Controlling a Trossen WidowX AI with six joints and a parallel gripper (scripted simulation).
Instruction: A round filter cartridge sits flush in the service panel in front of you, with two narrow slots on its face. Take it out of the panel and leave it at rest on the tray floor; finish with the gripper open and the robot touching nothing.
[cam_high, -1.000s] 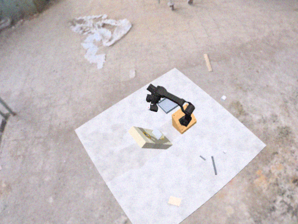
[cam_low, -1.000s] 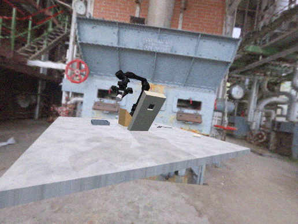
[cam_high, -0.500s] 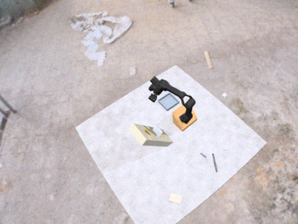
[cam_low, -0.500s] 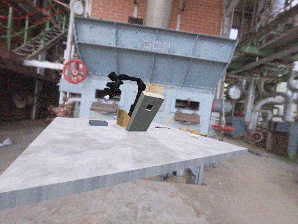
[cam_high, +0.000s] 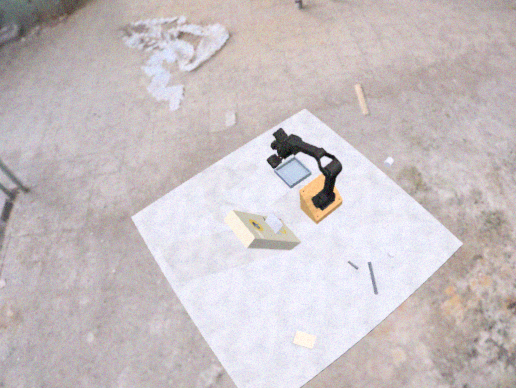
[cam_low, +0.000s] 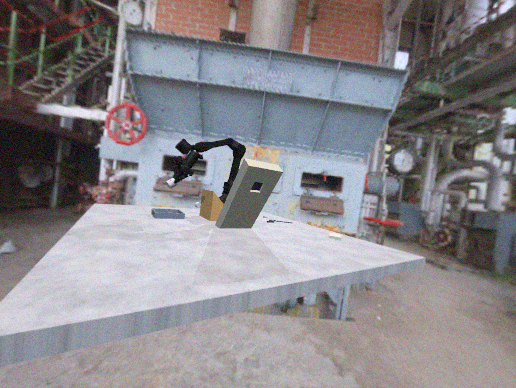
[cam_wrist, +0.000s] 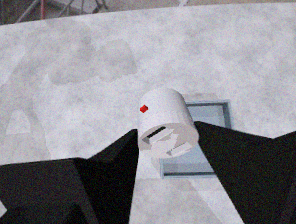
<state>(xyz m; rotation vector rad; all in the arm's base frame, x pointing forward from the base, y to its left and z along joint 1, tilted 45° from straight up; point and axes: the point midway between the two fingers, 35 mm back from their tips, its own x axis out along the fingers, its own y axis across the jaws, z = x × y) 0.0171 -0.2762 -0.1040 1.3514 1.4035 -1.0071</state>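
My gripper tip is now 18 cm above the blue-grey tray, 7 cm past it and 1 cm to the right of it. Round my gripper tip: round filter cartridge (right at my gripper tip); then tan tile (77 cm to the left, 48 cm ahead, 18 cm below); then beige service panel (31 cm ahead, 28 cm to the left, 2 cm below).
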